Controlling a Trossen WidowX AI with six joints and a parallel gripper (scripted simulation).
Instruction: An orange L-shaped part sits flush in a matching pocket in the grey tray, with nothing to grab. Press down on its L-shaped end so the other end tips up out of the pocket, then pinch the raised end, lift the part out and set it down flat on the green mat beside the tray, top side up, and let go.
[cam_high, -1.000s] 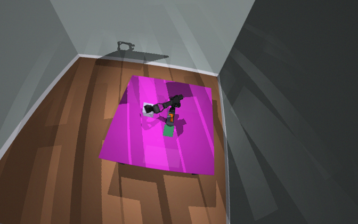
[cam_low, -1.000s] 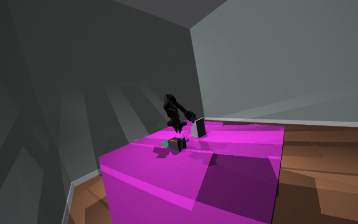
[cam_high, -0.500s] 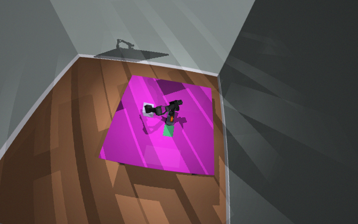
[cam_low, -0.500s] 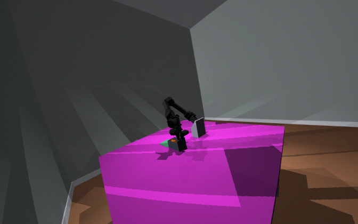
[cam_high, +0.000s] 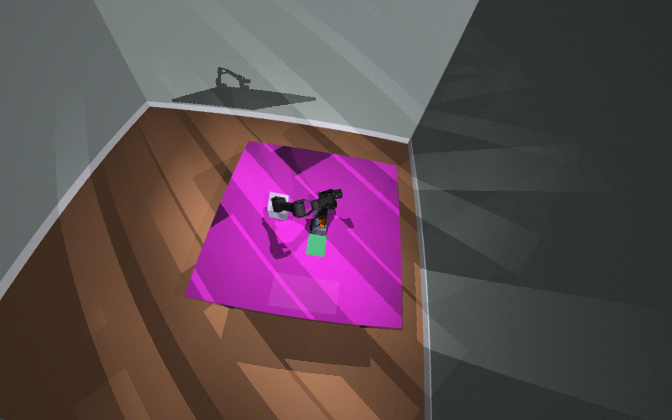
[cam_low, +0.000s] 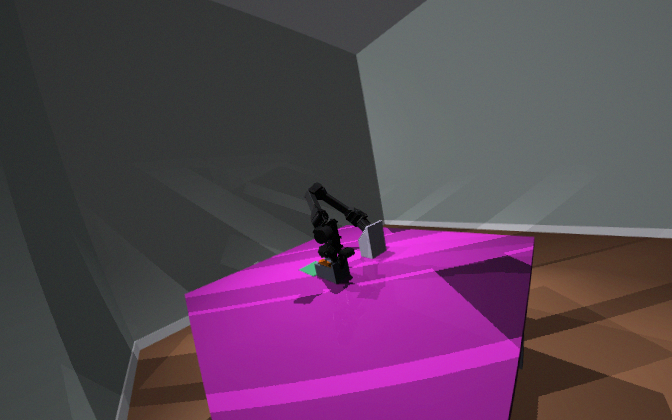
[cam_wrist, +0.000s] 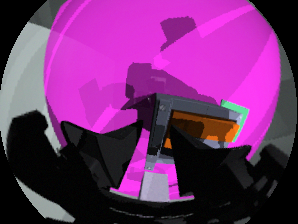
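My gripper tip is now 10 mm past the orange L-shaped part, 60 mm to the left of it and 10 mm above it. Also, from my gripper tip: green mat: 10 mm behind, 220 mm to the right, 70 mm below.
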